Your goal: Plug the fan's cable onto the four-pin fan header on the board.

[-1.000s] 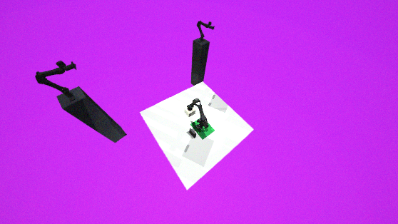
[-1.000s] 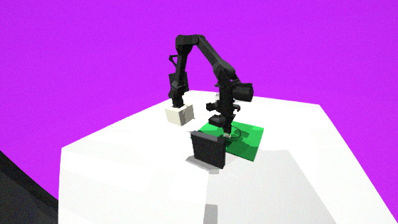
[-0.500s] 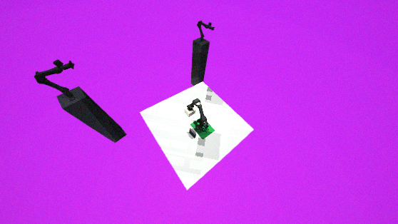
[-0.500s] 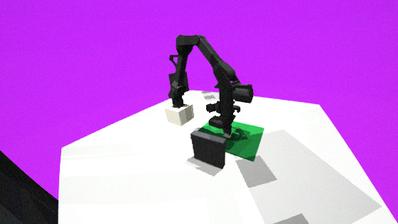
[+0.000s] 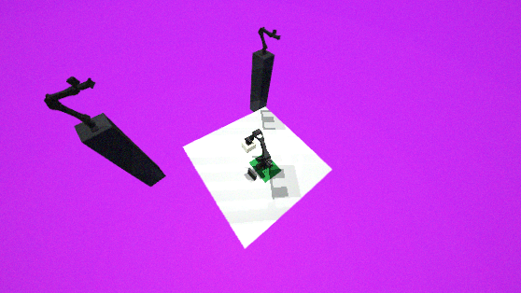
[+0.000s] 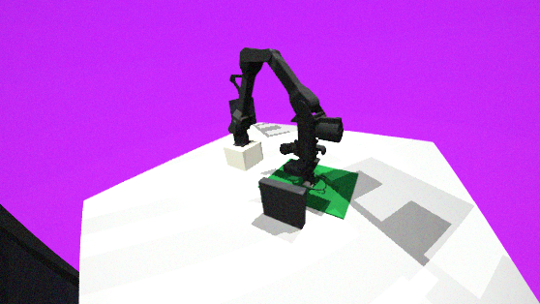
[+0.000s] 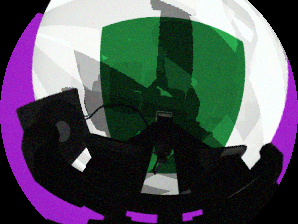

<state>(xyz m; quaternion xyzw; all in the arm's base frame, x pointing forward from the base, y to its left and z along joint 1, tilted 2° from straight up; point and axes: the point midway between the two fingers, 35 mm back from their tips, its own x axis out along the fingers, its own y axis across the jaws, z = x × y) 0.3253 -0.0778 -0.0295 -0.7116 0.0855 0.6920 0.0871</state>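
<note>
Right now the fan plug is 1 cm ahead of my gripper tip and 1 cm above it. The rest, counted from my gripper tip: green board (1 cm ahead, 3 cm to the left, 4 cm below); then dark fan (2 cm behind, 16 cm to the right, 3 cm above).
</note>
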